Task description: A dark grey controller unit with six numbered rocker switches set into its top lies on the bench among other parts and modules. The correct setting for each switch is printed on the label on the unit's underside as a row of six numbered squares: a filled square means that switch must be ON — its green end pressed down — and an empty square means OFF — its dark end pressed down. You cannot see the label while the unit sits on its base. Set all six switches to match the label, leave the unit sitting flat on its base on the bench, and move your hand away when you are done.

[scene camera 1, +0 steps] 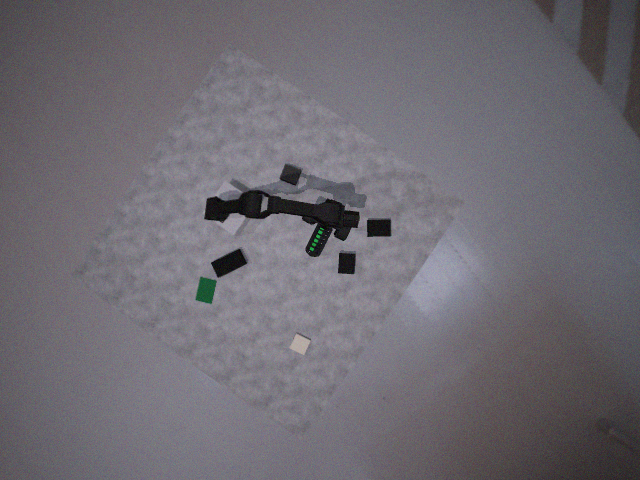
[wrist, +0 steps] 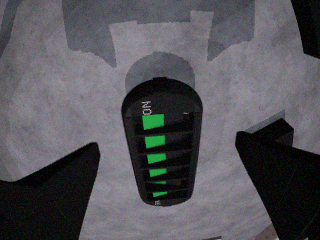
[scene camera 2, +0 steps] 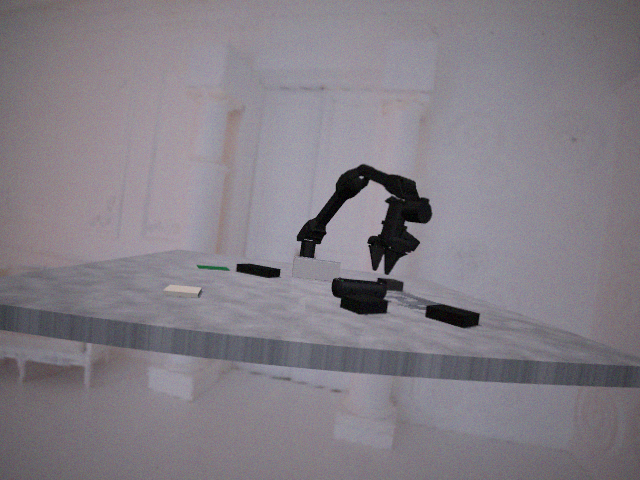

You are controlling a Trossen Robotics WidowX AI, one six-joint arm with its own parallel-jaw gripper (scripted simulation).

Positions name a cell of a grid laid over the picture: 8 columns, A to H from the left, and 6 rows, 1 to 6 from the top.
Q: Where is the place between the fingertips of the gripper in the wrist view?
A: At E4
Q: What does the gripper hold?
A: Nothing.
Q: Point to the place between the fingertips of the gripper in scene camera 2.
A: At E4
